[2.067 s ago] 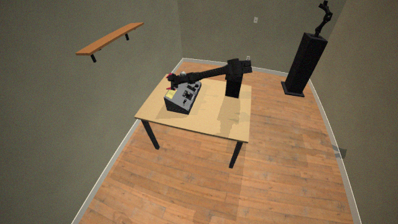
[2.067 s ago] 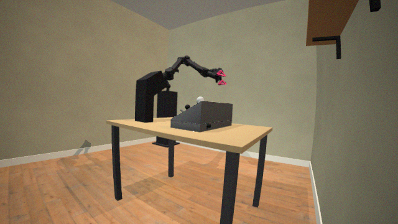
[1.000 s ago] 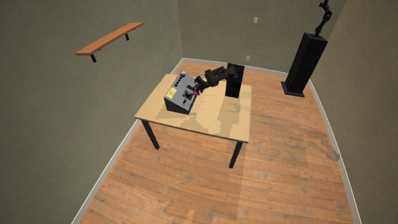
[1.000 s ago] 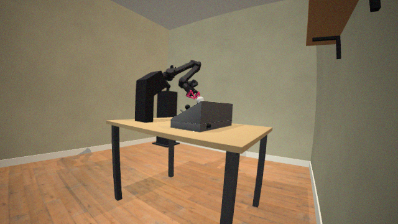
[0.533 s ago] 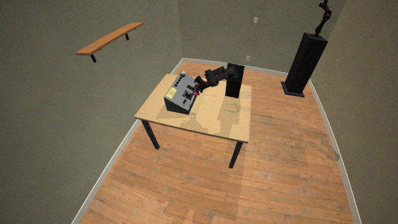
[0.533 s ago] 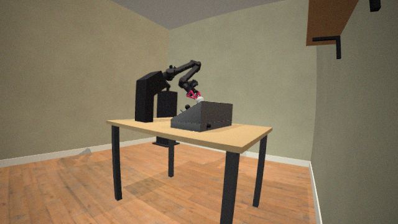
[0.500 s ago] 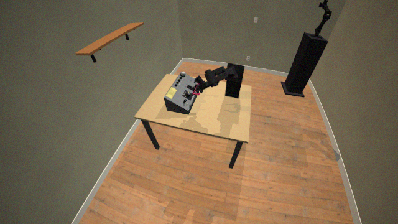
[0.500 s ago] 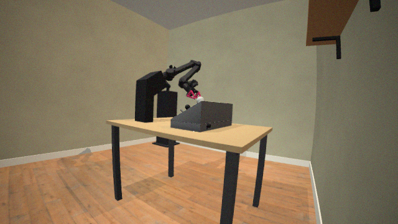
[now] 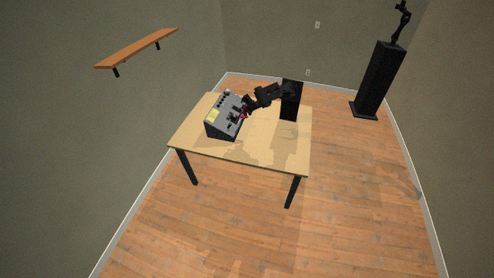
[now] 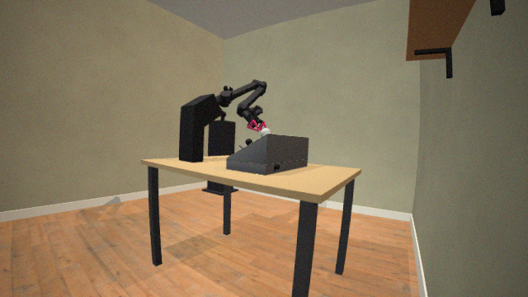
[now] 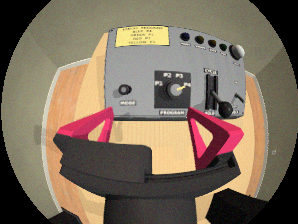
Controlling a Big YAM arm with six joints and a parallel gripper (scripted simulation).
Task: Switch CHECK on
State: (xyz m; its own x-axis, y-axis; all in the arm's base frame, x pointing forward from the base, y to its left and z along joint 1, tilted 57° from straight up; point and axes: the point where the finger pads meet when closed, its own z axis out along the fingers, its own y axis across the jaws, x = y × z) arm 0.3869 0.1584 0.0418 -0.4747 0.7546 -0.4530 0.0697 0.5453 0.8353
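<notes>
The rotary selector is 110 mm below my hand, 90 mm ahead of it and 80 mm to the right of it. Round my hand: lever 190 mm to the right, 100 mm below, 50 mm ahead; grey console 130 mm to the right, 130 mm below, 120 mm ahead.
</notes>
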